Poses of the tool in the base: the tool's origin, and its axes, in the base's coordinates. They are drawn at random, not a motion.
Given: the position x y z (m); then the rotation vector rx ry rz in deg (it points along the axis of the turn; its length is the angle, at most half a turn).
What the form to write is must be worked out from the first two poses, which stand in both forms.
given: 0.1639 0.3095 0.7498 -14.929 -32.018 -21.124
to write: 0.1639 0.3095 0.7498 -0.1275 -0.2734 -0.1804 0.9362
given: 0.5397 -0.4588 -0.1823 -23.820 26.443 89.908
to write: 0.5397 -0.4588 -0.1823 -0.1841 0.2043 0.6947 0.6646
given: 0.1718 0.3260 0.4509 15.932 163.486 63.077
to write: 0.1718 0.3260 0.4509 0.0905 0.9286 0.3583 0.0353
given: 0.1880 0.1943 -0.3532 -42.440 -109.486 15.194
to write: 0.1880 0.1943 -0.3532 -0.3079 -0.7943 0.1102 0.5120
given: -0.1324 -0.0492 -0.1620 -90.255 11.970 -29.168
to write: -0.1324 -0.0492 -0.1620 -0.6994 0.0928 -0.2260 0.6717
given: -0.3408 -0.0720 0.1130 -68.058 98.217 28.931
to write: -0.3408 -0.0720 0.1130 -0.4864 0.7019 0.2067 0.4776
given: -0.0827 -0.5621 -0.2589 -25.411 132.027 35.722
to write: -0.0827 -0.5621 -0.2589 -0.1712 0.8893 0.2406 0.3493
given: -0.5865 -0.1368 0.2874 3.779 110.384 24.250
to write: -0.5865 -0.1368 0.2874 0.0279 0.8144 0.1789 0.5514
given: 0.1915 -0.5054 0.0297 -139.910 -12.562 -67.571
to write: 0.1915 -0.5054 0.0297 -0.8777 -0.0788 -0.4239 0.2089
